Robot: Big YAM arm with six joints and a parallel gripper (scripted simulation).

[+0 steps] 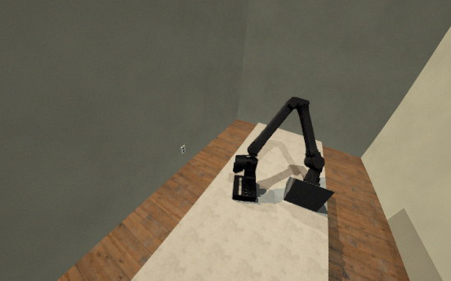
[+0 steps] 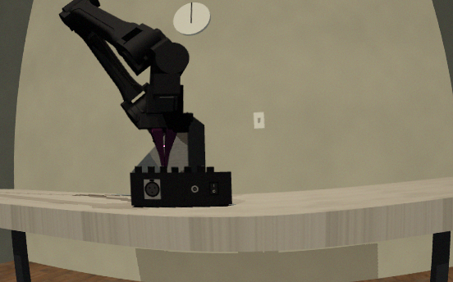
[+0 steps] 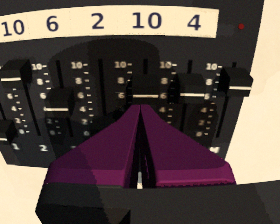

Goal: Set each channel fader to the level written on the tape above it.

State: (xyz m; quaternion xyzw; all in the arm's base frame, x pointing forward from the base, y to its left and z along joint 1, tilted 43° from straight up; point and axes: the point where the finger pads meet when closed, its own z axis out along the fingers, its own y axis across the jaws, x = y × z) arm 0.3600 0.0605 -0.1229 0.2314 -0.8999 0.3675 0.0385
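Now: hand 10 mm short of the channel 5 fader. The rest, counted from my hand: channel 6 fader: 30 mm ahead, 10 mm to the right; channel 4 fader: 20 mm behind, 10 mm to the left; fader 3: 10 mm behind, 40 mm to the left.
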